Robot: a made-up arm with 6 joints. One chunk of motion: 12 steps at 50 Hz.
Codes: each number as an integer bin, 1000 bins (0 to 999) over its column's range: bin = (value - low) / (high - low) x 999, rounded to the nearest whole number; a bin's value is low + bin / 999 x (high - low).
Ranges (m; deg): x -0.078..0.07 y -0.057..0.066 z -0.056..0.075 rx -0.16..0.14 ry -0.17..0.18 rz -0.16..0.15
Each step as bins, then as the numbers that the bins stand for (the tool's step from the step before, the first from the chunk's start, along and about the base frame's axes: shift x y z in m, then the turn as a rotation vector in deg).
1 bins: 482 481 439 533 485 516
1 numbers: -0.00659 0.00222 0.00157 0.000 0.000 0.000
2 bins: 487 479 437 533 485 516
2 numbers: -0.00585 0.00198 0.00130 0.000 0.000 0.000
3 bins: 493 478 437 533 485 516
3 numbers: -0.00496 0.00185 0.00130 0.000 0.000 0.000
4 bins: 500 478 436 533 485 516
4 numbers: -0.00393 0.00185 0.00117 0.000 0.000 0.000
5 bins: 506 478 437 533 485 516
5 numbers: -0.00304 0.00185 0.00130 0.000 0.000 0.000
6 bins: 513 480 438 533 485 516
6 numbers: -0.00200 0.00210 0.00144 0.000 0.000 0.000
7 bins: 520 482 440 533 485 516
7 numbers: -0.00096 0.00235 0.00170 0.000 0.000 0.000
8 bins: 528 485 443 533 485 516
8 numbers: 0.00022 0.00271 0.00209 0.000 0.000 0.000
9 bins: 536 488 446 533 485 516
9 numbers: 0.00141 0.00308 0.00248 0.000 0.000 0.000
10 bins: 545 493 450 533 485 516
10 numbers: 0.00274 0.00370 0.00301 0.000 0.000 0.000
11 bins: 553 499 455 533 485 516
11 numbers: 0.00393 0.00444 0.00366 0.000 0.000 0.000
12 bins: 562 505 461 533 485 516
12 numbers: 0.00526 0.00518 0.00445 0.000 0.000 0.000
